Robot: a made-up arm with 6 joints.
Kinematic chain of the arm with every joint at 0, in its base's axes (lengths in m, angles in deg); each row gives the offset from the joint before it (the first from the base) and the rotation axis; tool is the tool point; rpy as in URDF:
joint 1: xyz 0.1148 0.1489 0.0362 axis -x
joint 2: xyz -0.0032 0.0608 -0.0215 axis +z
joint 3: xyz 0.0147 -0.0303 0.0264 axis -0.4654 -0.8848 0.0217
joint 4: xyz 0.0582 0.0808 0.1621 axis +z
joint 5: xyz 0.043 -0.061 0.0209 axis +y
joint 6: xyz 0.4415 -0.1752 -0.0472 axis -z
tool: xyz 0.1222 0.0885 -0.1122 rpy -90 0 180
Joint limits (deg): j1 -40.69..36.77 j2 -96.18..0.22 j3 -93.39..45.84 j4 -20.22..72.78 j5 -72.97..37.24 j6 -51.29..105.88
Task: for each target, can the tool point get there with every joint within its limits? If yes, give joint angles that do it. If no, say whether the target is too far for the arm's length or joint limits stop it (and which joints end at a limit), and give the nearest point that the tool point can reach.
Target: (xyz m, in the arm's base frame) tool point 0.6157 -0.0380 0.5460
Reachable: yes | joints 8.58 -47.48 22.98 15.94 -24.51 0.64
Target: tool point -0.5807 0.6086 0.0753
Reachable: no: joint limits stop it (at a limit: joint 1, joint 3, joint 4, joint 5, joint 6) | nearest point -0.2093 0.5492 -0.1134 | short by 0.421 m
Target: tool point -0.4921 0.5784 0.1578
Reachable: no: joint limits stop it (at a limit: joint 1, joint 3, joint 4, joint 5, joint 6) | nearest point -0.1944 0.5714 -0.0943 | short by 0.390 m
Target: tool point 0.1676 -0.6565 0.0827
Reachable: yes | joints -6.30 -84.57 -31.99 27.48 -46.80 49.56
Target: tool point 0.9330 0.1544 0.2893
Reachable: yes | joints -12.31 -30.40 -18.48 62.40 -32.13 58.00
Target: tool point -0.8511 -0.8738 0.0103
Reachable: no: too far | nearest point -0.4331 -0.4572 0.0209 | short by 0.590 m
